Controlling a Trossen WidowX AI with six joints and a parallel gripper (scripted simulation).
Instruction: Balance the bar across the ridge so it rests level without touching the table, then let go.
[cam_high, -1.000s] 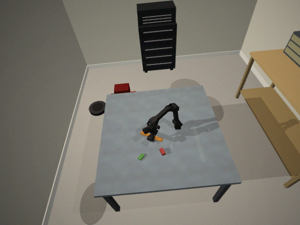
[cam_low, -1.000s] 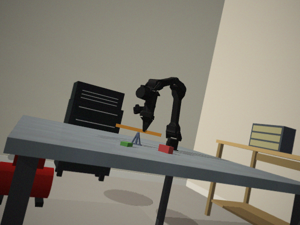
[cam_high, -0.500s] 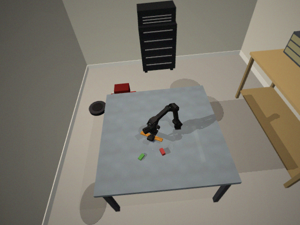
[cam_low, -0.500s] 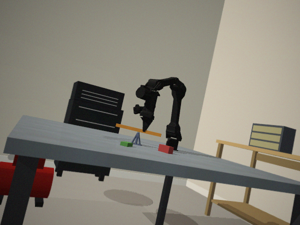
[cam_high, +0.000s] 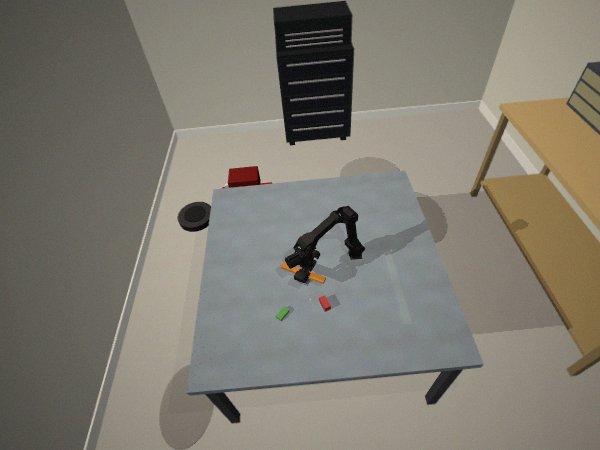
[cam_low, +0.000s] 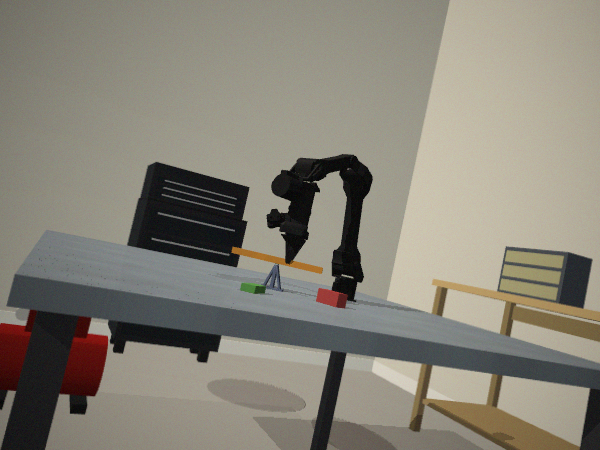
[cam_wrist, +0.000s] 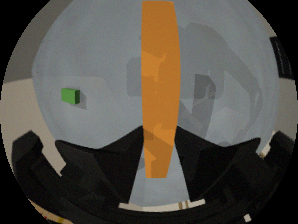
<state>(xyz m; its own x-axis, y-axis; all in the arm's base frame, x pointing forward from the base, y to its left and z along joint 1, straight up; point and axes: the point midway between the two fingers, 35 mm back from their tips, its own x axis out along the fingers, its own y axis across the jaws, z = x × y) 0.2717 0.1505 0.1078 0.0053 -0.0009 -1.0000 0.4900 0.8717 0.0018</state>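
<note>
My gripper tip is 2 cm short of the orange bar and 1 cm to the left of it. Also, from my gripper tip: red block: 14 cm to the left, 7 cm behind, 6 cm below; green block: 17 cm to the left, 14 cm ahead, 7 cm below.
</note>
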